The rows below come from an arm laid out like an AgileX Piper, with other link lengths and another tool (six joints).
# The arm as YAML. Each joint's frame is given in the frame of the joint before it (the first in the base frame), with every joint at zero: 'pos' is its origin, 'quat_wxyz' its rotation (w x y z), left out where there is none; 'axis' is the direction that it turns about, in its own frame. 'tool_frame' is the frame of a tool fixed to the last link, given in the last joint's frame.
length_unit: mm
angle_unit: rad
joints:
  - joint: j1
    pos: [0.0, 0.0, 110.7]
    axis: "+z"
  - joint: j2
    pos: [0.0, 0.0, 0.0]
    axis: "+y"
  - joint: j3
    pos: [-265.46, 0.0, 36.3]
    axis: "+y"
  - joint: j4
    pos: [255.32, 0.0, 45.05]
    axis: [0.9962, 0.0, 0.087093]
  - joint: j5
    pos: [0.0, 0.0, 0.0]
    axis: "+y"
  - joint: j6
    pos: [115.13, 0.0, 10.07]
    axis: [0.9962, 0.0, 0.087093]
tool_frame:
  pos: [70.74, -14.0, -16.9]
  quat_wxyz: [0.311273, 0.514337, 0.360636, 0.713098]
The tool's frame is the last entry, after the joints.
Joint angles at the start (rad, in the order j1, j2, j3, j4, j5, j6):
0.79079, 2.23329, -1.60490, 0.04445, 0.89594, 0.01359
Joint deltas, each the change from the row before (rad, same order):
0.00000, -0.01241, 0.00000, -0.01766, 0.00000, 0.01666
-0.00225, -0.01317, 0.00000, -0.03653, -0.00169, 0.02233
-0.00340, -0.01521, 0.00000, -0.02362, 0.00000, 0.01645
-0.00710, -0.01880, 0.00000, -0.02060, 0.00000, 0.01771
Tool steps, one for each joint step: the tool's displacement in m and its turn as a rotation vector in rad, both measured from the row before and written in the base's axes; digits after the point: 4 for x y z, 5 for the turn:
0.0026, -0.0008, 0.0054, -0.00056, -0.01755, -0.00749
0.0056, -0.0033, 0.0060, -0.00945, -0.03042, -0.00611
0.0044, -0.0024, 0.0068, -0.00166, -0.02359, -0.00812
0.0052, -0.0031, 0.0084, 0.00310, -0.02426, -0.01478

